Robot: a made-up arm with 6 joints.
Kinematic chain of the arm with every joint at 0, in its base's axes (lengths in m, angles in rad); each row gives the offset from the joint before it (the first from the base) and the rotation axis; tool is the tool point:
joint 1: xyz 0 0 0.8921 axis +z
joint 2: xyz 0.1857 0 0 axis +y
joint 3: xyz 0 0 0.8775 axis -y
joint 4: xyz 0 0 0.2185 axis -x
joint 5: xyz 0.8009 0 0 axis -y
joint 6: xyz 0.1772 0 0 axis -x
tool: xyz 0 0 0
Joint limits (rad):
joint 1: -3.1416..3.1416
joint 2: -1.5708..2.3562
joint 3: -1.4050..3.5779
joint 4: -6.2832..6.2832
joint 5: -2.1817..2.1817
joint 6: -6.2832..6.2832
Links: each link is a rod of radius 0.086 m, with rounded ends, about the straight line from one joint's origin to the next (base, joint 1, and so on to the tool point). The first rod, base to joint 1, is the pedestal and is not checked.
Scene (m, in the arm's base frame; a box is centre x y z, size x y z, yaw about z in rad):
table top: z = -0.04
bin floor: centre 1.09 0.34 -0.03 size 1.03 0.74 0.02 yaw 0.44
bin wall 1: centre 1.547 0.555 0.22 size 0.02 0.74 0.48 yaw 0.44
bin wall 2: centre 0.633 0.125 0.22 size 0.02 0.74 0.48 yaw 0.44
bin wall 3: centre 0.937 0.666 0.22 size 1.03 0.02 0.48 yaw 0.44
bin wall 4: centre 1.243 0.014 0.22 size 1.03 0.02 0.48 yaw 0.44
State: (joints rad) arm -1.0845 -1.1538 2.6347 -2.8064 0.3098 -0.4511
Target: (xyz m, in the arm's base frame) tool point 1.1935 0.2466 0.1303
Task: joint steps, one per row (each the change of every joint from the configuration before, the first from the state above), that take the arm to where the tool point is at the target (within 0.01 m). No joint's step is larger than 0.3 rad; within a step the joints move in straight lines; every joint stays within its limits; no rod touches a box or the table.
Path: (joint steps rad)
1: -0.2636 0.1299 0.1204 -0.0191 0.0335 -0.0997
2: -0.2636 0.1299 0.1204 -0.0191 0.0335 -0.0997
3: -0.2636 0.1299 0.1204 -0.0192 0.0335 -0.0997
4: -0.2636 0.1299 0.1205 -0.0191 0.0335 -0.0997
5: -0.2637 0.1299 0.1204 -0.0191 0.0335 -0.0997
6: -0.1359 -0.2451 -0.1897 0.0101 -0.0659 0.1246
7: -0.1360 -0.2451 -0.1896 0.0100 -0.0658 0.1247
8: -0.1359 -0.2451 -0.1897 0.0101 -0.0659 0.1246
9: -0.1360 -0.2451 -0.1896 0.0101 -0.0658 0.1246

